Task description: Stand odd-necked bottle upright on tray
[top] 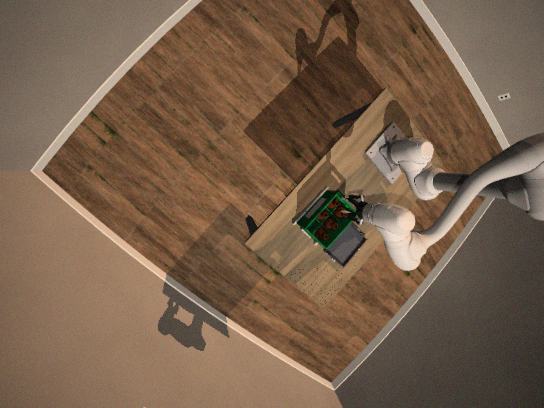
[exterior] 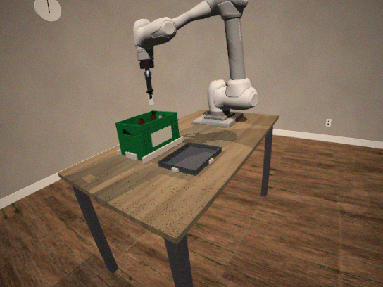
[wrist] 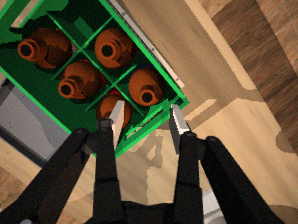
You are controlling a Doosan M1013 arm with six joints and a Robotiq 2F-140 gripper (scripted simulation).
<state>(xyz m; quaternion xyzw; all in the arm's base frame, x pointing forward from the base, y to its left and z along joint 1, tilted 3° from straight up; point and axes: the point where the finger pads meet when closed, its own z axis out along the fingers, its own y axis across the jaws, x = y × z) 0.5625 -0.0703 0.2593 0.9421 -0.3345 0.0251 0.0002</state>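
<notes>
Now: the green crate 17 cm below my hand, 9 cm ahead of it and 5 cm to the left of it. The rest, counted from my hand: dark grey tray 33 cm to the left, 24 cm below, 7 cm ahead.
</notes>
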